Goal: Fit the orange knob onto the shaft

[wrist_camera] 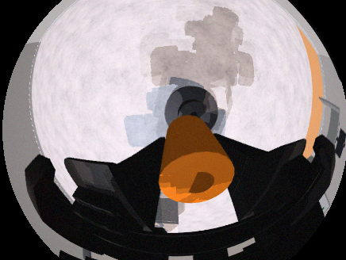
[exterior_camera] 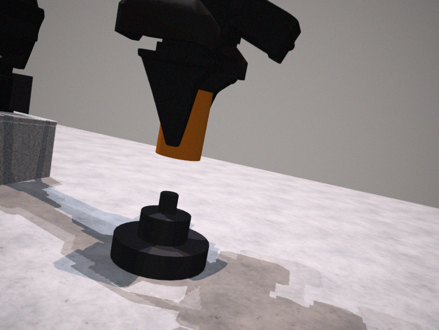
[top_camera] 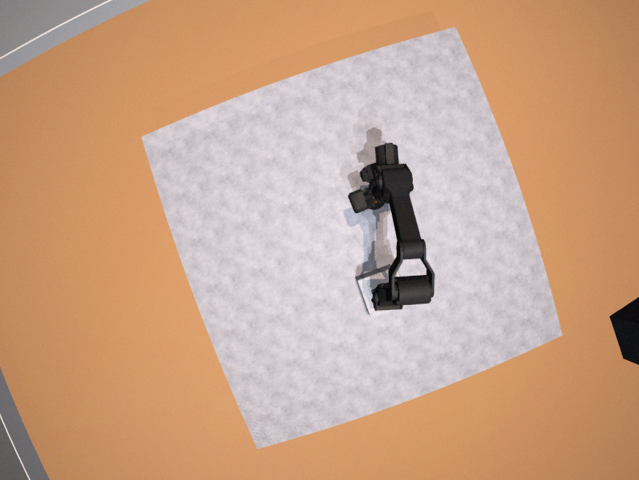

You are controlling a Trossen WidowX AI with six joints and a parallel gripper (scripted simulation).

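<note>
The round pedestal lies 1 cm to the right of my gripper tip and 7 cm below it. The rest, counted from my gripper tip: orange knob 2 cm above.
</note>
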